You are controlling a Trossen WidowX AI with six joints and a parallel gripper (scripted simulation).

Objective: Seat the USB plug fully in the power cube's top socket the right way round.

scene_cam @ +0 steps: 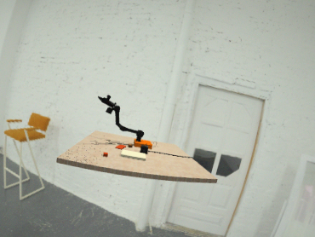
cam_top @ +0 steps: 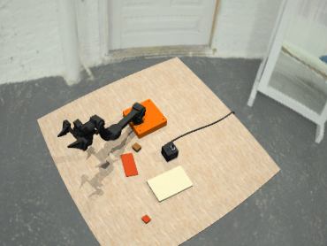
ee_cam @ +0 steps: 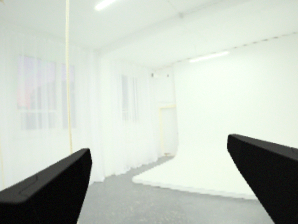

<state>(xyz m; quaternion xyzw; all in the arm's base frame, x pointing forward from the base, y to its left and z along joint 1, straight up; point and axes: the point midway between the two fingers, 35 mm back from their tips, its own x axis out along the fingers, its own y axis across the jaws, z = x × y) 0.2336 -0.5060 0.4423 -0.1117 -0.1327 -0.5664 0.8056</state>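
Right now my gripper tip is 63 cm to the right of the black USB plug, 41 cm above it and 5 cm short of it. Also, from my gripper tip: small red square 49 cm below, 38 cm ahead, 26 cm to the left; red-orange flat block 50 cm below, 35 cm to the left; cream flat pad 50 cm to the left, 49 cm below, 23 cm ahead.
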